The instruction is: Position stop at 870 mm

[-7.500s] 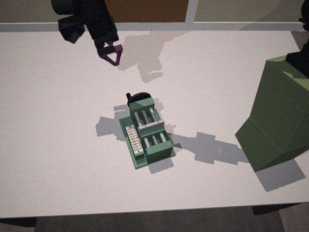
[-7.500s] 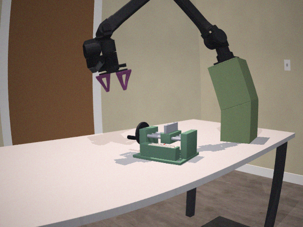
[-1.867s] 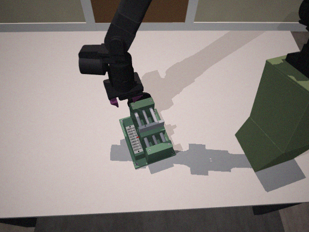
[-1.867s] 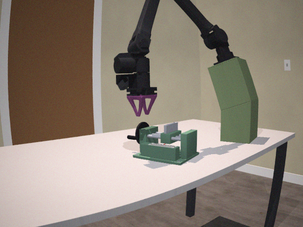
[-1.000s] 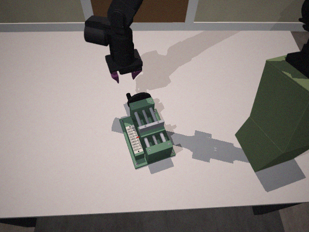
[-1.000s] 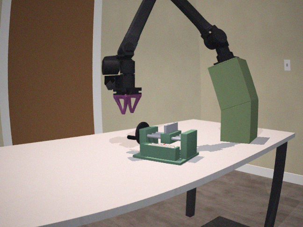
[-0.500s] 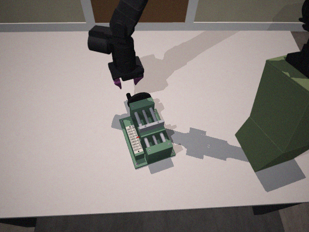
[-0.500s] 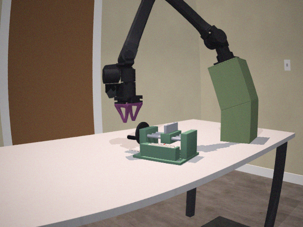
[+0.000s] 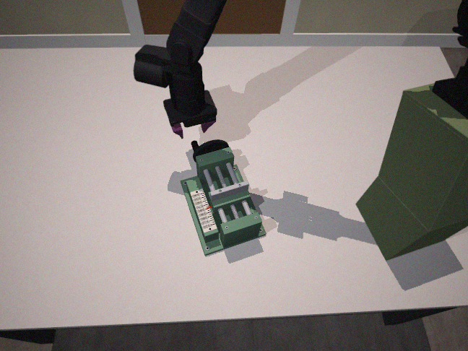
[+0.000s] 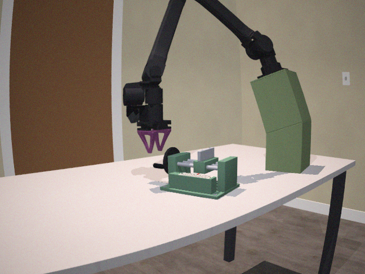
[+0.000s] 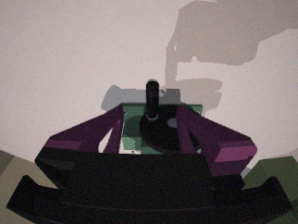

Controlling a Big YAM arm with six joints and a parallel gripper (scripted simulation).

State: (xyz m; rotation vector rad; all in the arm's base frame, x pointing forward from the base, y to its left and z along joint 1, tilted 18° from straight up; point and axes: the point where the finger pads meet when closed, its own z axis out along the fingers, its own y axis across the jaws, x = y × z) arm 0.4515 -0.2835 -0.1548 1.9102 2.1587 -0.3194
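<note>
My hand is 10 mm to the right of the black handwheel handle and 50 mm above it. From my hand the other things lie so: grey stop carriage: 40 mm behind, 170 mm to the left, 20 mm below; black handwheel: 10 mm behind, 30 mm to the left, 50 mm below.
</note>
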